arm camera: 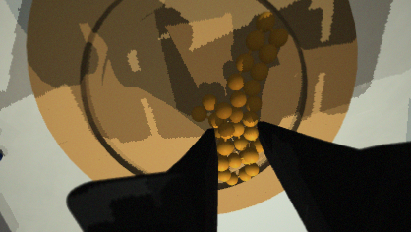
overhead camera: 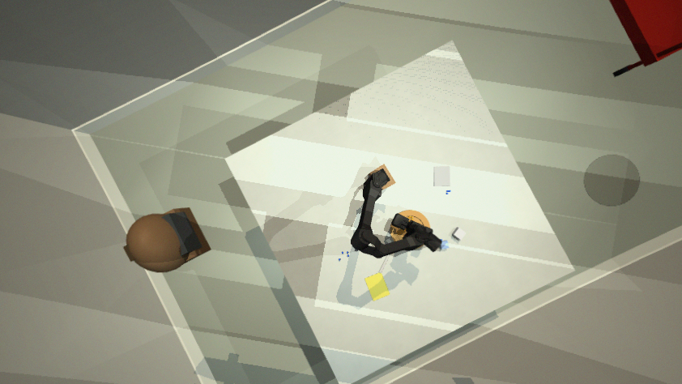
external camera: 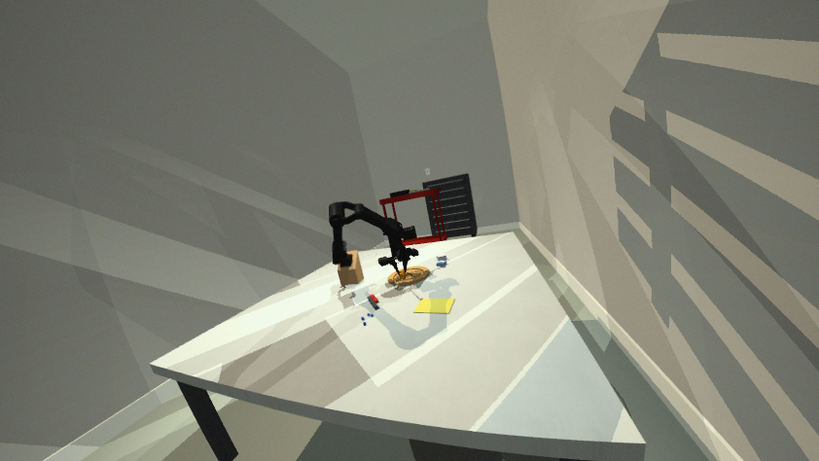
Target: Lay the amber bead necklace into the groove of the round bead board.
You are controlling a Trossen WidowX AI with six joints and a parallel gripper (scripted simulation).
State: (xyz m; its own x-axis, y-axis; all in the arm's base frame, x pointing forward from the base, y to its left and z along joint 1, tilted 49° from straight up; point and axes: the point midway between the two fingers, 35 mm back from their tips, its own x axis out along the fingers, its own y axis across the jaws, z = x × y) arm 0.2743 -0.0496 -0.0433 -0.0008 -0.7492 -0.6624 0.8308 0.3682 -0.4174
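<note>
Right now my gripper tip is 3 cm short of the round bead board and 1 cm above it. Also, from my gripper tip: light blue cube (18 cm ahead, 10 cm to the left, 1 cm below); red-handled tool (23 cm to the right, 6 cm behind, 1 cm below); white cube (20 cm to the left, 17 cm ahead).
</note>
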